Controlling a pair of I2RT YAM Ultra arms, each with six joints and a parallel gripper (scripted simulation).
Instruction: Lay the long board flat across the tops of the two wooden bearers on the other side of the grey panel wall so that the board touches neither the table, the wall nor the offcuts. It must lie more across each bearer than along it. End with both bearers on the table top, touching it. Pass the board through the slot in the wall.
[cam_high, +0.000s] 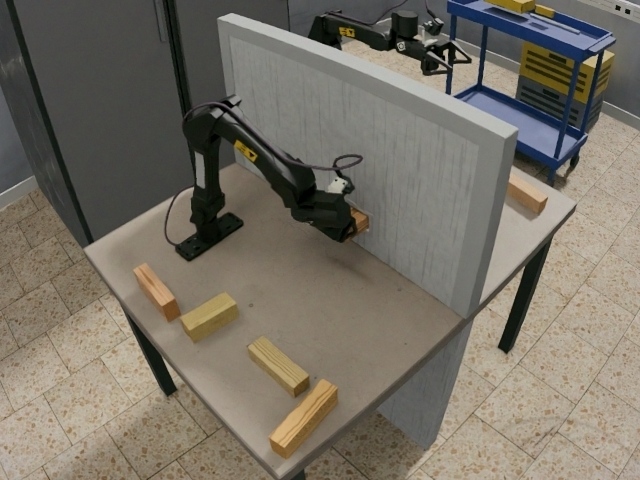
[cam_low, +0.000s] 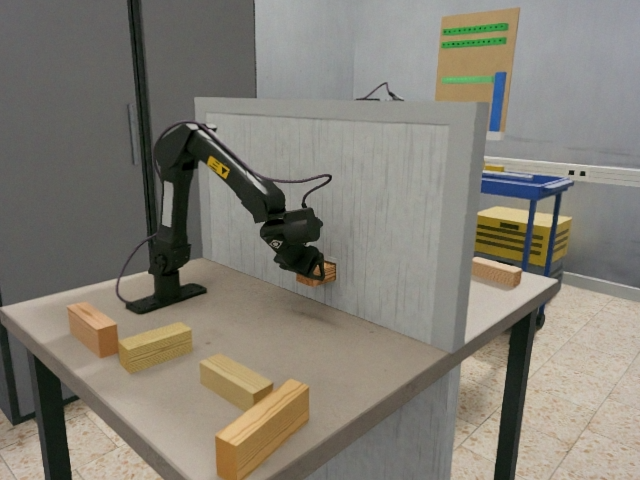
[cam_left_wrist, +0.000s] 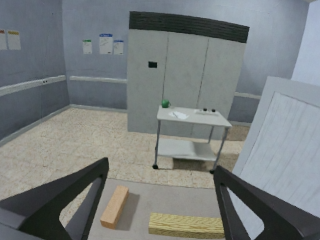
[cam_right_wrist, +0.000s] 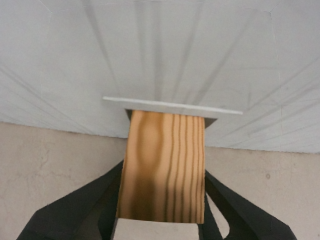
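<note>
Right now the long board is 40 mm behind my left hand, 260 mm to the right of it and 320 mm below it. Round my left hand: yellow bearer: 140 mm ahead, 130 mm to the right, 390 mm below.
</note>
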